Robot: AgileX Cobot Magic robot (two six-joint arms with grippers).
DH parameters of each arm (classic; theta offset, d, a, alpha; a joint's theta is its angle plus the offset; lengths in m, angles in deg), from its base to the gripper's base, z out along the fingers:
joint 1: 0 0.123 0 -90
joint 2: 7.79 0 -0.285 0
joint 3: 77.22 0 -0.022 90
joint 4: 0 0.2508 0 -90
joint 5: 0 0 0.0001 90
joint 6: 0 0.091 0 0
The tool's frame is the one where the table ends.
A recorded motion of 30 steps. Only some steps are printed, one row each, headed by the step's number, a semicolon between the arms.
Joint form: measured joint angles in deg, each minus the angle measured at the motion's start. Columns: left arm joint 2, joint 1, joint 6, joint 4, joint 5, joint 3; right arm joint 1, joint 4, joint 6, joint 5, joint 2, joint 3.
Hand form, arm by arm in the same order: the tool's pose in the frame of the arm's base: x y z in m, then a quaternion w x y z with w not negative. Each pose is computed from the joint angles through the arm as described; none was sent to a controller.
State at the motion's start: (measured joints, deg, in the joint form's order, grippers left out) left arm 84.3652 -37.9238 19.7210 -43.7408 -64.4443 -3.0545; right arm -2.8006 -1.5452 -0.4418 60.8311 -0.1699 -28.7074
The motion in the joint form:
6: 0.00 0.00 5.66 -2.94 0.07 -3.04; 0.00 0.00 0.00 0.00 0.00 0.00
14: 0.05 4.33 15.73 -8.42 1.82 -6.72; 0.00 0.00 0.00 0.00 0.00 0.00
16: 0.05 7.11 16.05 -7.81 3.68 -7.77; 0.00 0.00 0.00 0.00 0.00 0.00
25: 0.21 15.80 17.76 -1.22 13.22 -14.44; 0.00 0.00 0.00 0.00 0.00 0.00
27: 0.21 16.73 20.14 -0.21 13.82 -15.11; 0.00 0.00 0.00 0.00 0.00 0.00
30: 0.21 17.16 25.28 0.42 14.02 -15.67; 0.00 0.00 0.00 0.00 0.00 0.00
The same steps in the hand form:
6: 0.1701 -0.0569 0.1523 0.61078 0.05761 0.78410 0.09390; -0.0055 -0.0019 0.2775 0.52213 0.01810 0.85221 -0.02826
14: 0.1851 -0.0464 0.1582 0.59235 0.04347 0.78674 0.16816; -0.0055 -0.0019 0.2775 0.52213 0.01810 0.85221 -0.02826
16: 0.1909 -0.0415 0.1588 0.58487 0.03035 0.79212 0.17191; -0.0055 -0.0019 0.2775 0.52213 0.01810 0.85221 -0.02826
25: 0.2223 -0.0363 0.1695 0.57297 0.02907 0.80422 0.15521; -0.0055 -0.0019 0.2775 0.52213 0.01810 0.85221 -0.02826
27: 0.2257 -0.0352 0.1715 0.57170 0.04655 0.80204 0.16647; -0.0055 -0.0019 0.2775 0.52213 0.01810 0.85221 -0.02826
30: 0.2283 -0.0351 0.1735 0.56712 0.08313 0.79674 0.19149; -0.0055 -0.0019 0.2775 0.52213 0.01810 0.85221 -0.02826

